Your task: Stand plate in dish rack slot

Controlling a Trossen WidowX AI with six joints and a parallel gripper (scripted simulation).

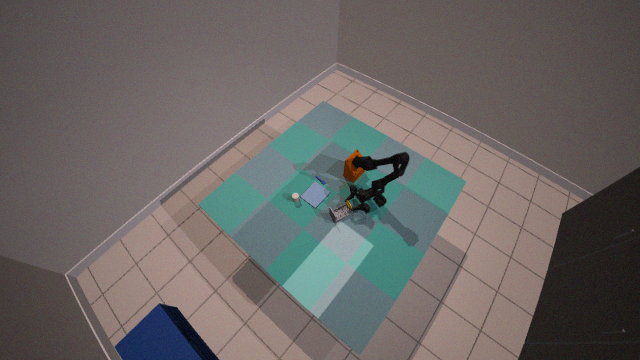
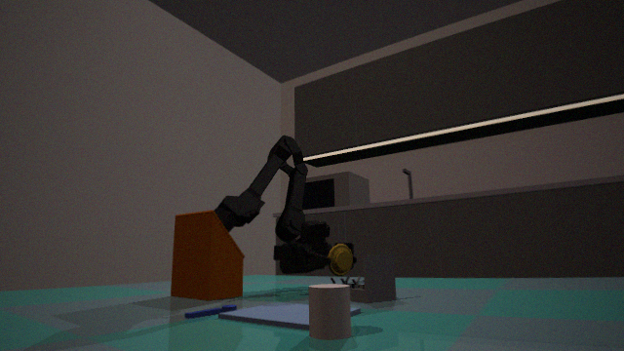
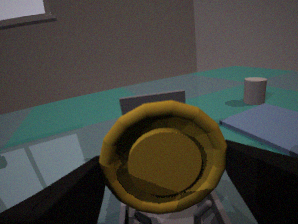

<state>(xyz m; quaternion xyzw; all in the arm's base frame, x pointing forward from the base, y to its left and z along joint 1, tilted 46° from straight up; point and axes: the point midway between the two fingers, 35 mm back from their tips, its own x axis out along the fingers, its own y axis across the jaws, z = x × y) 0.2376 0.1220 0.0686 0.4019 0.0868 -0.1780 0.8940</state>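
My gripper tip is 4 cm short of the grey dish rack, 2 cm to the left of it and 5 cm above it. Also, from my gripper tip: yellow plate: 1 cm behind; beige cup: 13 cm ahead, 30 cm to the right, 4 cm below.
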